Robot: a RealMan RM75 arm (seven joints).
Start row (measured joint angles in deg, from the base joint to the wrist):
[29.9, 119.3, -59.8, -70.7, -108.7, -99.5, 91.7]
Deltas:
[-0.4, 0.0, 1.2, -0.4, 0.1, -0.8, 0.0]
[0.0, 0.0, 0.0, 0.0, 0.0, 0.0, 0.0]
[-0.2, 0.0, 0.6, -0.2, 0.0, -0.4, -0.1]
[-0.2, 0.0, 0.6, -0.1, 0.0, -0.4, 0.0]
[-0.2, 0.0, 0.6, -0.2, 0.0, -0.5, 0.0]
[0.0, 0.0, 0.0, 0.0, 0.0, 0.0, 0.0]
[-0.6, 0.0, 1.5, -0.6, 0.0, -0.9, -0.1]
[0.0, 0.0, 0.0, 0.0, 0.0, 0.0, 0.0]
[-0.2, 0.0, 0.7, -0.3, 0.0, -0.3, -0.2]
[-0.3, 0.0, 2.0, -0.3, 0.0, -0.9, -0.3]
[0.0, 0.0, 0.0, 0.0, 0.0, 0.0, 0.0]
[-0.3, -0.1, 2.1, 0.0, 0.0, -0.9, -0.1]
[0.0, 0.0, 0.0, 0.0, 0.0, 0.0, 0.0]
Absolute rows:
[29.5, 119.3, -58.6, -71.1, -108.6, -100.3, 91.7]
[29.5, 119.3, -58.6, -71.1, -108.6, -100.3, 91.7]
[29.3, 119.3, -58.0, -71.3, -108.6, -100.7, 91.6]
[29.1, 119.3, -57.4, -71.4, -108.6, -101.1, 91.6]
[28.9, 119.3, -56.8, -71.6, -108.6, -101.6, 91.6]
[28.9, 119.3, -56.8, -71.6, -108.6, -101.6, 91.6]
[28.3, 119.3, -55.3, -72.2, -108.6, -102.5, 91.5]
[28.3, 119.3, -55.3, -72.2, -108.6, -102.5, 91.5]
[28.1, 119.3, -54.6, -72.5, -108.6, -102.8, 91.3]
[27.8, 119.3, -52.6, -72.8, -108.6, -103.7, 91.0]
[27.8, 119.3, -52.6, -72.8, -108.6, -103.7, 91.0]
[27.5, 119.2, -50.5, -72.8, -108.6, -104.6, 90.9]
[27.5, 119.2, -50.5, -72.8, -108.6, -104.6, 90.9]

